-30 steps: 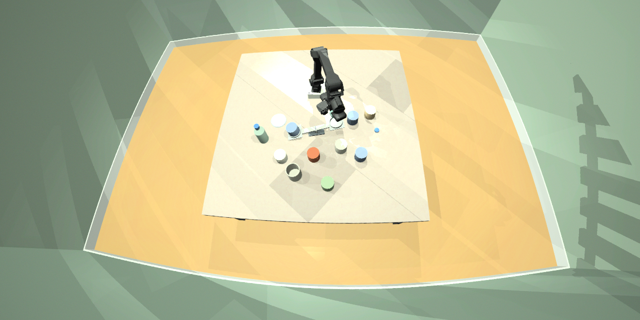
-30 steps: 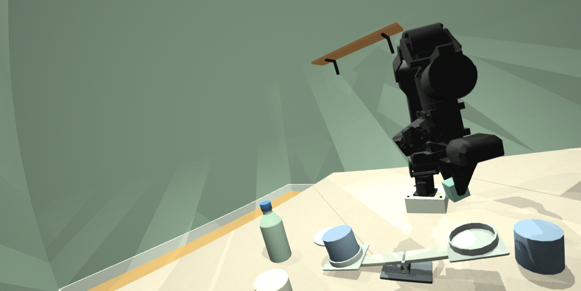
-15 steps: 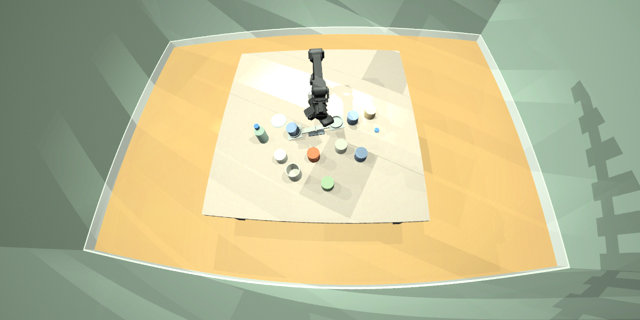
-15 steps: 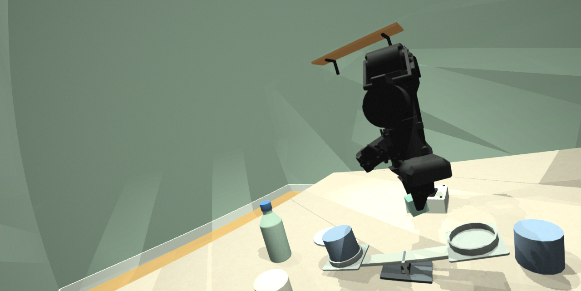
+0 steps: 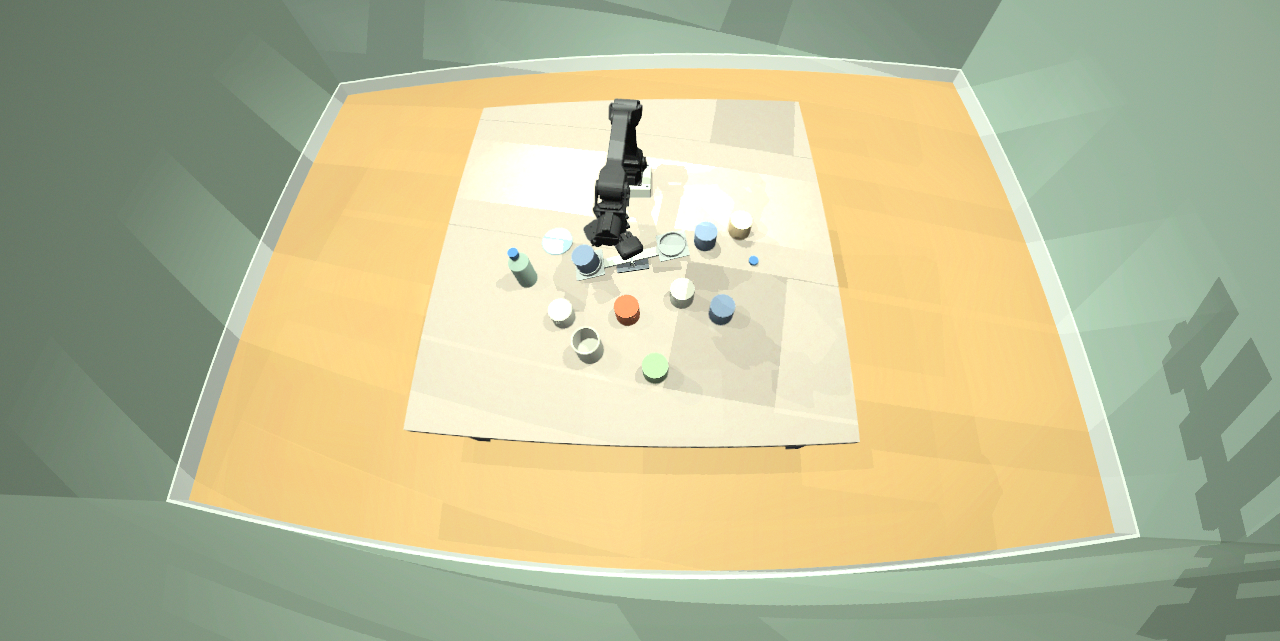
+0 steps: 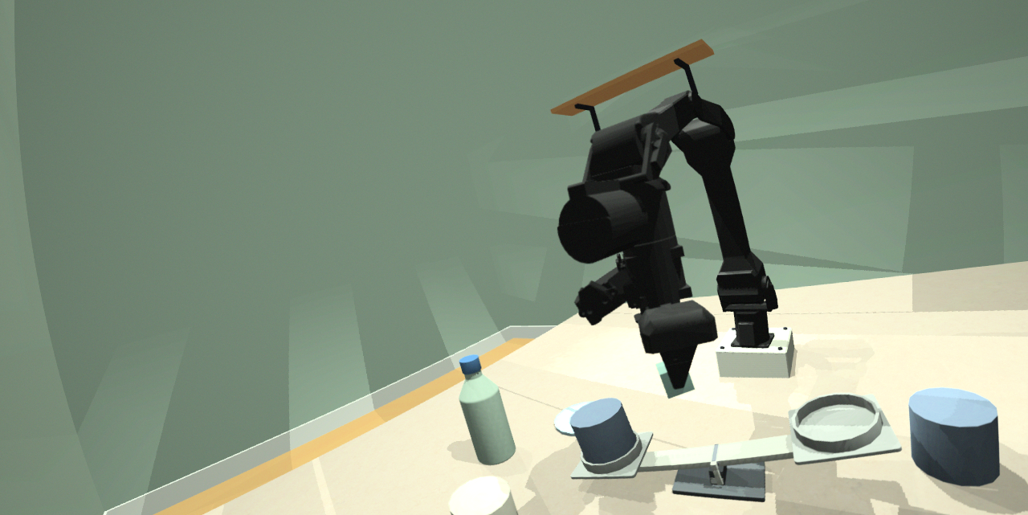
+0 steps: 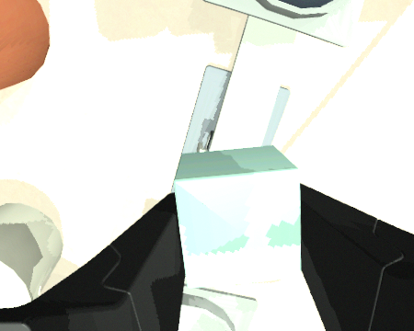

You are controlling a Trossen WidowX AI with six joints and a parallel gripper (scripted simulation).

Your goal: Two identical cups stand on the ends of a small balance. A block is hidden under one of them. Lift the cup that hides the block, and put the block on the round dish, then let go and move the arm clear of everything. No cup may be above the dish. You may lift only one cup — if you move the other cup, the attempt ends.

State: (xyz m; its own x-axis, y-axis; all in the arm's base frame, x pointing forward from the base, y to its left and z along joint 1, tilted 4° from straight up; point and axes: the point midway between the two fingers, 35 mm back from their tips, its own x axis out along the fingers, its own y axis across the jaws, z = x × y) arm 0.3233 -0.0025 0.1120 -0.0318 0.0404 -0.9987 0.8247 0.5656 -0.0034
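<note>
Now: the white round dish 23 cm to the right of my gripper tip, 14 cm below it and 8 cm behind it. Round my gripper tip: tan cylinder: 35 cm to the left, 18 cm behind, 10 cm below; bottle: 30 cm to the right, 6 cm ahead, 3 cm below; balance beam: 10 cm below, 2 cm to the left, 2 cm behind.
</note>
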